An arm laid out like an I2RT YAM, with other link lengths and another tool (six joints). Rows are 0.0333 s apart.
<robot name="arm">
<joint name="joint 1" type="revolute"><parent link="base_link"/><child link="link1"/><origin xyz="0 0 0.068"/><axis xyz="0 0 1"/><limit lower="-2.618" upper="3.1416"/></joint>
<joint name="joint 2" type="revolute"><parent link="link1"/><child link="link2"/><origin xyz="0.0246 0.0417 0.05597"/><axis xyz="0 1 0"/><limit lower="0" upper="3.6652"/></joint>
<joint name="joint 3" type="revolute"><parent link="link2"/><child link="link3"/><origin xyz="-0.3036 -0.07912 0"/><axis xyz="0 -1 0"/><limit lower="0" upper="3.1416"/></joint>
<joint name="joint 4" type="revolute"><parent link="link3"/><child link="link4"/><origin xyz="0.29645 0.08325 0.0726"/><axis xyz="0 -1 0"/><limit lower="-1.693" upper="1.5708"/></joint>
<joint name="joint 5" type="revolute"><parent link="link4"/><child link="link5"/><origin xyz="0.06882 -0.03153 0.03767"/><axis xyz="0 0 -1"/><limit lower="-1.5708" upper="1.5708"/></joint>
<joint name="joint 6" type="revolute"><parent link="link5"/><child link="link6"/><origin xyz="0.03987 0 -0.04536"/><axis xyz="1 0 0"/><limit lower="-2.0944" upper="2.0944"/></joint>
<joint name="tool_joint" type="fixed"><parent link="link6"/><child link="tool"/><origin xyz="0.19 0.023 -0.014" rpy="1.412 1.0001 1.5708"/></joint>
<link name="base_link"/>
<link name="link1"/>
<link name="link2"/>
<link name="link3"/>
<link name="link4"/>
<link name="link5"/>
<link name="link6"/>
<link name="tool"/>
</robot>
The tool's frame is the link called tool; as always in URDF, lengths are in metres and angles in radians.
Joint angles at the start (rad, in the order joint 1, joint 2, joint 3, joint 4, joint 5, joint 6): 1.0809 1.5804 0.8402 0.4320 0.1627 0.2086
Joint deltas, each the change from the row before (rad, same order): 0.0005 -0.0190 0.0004 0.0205 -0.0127 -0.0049; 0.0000 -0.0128 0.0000 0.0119 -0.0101 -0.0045; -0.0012 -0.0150 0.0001 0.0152 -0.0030 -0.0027; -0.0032 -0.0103 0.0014 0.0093 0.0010 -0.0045; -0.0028 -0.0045 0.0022 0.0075 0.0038 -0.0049; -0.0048 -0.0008 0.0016 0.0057 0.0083 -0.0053; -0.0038 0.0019 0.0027 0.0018 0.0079 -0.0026; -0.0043 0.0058 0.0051 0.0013 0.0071 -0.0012; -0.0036 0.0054 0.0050 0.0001 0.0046 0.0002; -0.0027 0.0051 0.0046 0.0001 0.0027 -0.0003; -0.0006 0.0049 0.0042 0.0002 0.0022 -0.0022
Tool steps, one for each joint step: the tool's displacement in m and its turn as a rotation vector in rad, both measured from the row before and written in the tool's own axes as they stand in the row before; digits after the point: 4 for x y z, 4 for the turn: -0.0096 0.0135 -0.0022 -0.0370 -0.0188 -0.0018; -0.0059 0.0087 -0.0015 -0.0243 -0.0102 -0.0026; -0.0091 0.0086 -0.0016 -0.0222 -0.0203 -0.0015; -0.0080 0.0047 -0.0009 -0.0114 -0.0174 -0.0038; -0.0060 0.0021 0.0001 -0.0049 -0.0141 -0.0047; -0.0054 -0.0015 0.0005 0.0041 -0.0140 -0.0056; -0.0035 -0.0023 0.0008 0.0068 -0.0094 -0.0031; -0.0029 -0.0029 0.0018 0.0080 -0.0079 -0.0017; -0.0021 -0.0023 0.0017 0.0062 -0.0053 -0.0001; -0.0013 -0.0017 0.0015 0.0042 -0.0033 -0.0004; -0.0003 -0.0008 0.0014 0.0024 -0.0012 -0.0024
